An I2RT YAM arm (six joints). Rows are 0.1 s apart.
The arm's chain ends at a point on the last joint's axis. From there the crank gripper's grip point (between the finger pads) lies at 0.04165 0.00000 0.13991 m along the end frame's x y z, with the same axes.
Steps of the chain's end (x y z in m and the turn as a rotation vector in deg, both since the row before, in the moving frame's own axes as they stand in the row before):
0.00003, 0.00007, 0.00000, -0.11, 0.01, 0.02
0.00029, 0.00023, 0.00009, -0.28, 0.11, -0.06
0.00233, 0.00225, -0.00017, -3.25, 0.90, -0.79
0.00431, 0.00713, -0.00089, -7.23, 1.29, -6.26
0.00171, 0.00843, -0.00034, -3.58, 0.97, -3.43
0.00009, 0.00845, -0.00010, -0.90, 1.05, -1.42
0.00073, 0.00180, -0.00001, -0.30, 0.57, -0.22
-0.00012, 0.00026, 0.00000, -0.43, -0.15, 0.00
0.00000, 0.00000, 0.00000, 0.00, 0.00, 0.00
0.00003, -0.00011, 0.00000, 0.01, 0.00, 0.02
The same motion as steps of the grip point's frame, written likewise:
0.00005, 0.00035, -0.00001, -0.11, 0.01, 0.02
0.00056, 0.00087, 0.00001, -0.28, 0.11, -0.06
0.00457, 0.00957, -0.00105, -3.25, 0.90, -0.79
0.00815, 0.01994, -0.00268, -7.23, 1.29, -6.26
0.00426, 0.01458, -0.00126, -3.58, 0.97, -3.43
0.00266, 0.00958, -0.00090, -0.90, 1.05, -1.42
0.00212, 0.00237, -0.00043, -0.30, 0.57, -0.22
-0.00049, 0.00131, 0.00010, -0.43, -0.15, 0.00
0.00000, 0.00000, 0.00000, 0.00, 0.00, 0.00
0.00003, -0.00012, 0.00000, 0.01, 0.00, 0.02

